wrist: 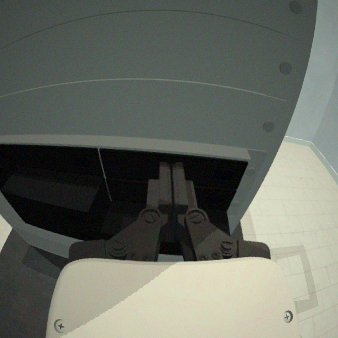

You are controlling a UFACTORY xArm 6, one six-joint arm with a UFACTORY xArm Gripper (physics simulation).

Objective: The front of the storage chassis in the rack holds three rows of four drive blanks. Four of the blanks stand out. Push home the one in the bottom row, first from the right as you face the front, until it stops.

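Frame: origin at the arm's base, x ahead, y left, z up, level; centimetres.
Seen in the pictures: gripper, fingertip midpoint: point(169, 176).
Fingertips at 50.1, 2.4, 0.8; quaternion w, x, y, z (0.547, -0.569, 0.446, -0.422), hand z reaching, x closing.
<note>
A point is followed by its place in that frame, as x, y, z.
The storage chassis point(130, 170) @[49.7, 5.4, 1.1] shows in the wrist view as a very dark recessed front below the grey rack panels, with a thin pale line between two of its columns. One blank point(55, 189) @[46.8, 11.3, 0.0] stands out at the left, its top face faintly lit. Another dark blank surface point(122, 214) @[48.2, 5.9, -2.9] shows just left of the fingers. My gripper point(169, 176) @[50.1, 2.4, 0.8] is shut and empty, its fingertips over the right part of the chassis front. The bottom row's right end is mostly hidden by the fingers and shadow; I cannot tell how far its blank stands out, or whether the fingertips touch anything.
The grey rack panels point(140, 50) @[51.3, 4.9, 9.3] rise above the chassis, with round dark fasteners along their right edge. A pale ledge point(130, 142) @[50.5, 5.5, 3.0] runs across the top of the opening. A tiled floor point(280, 200) and a light blue wall point(325, 100) lie to the right.
</note>
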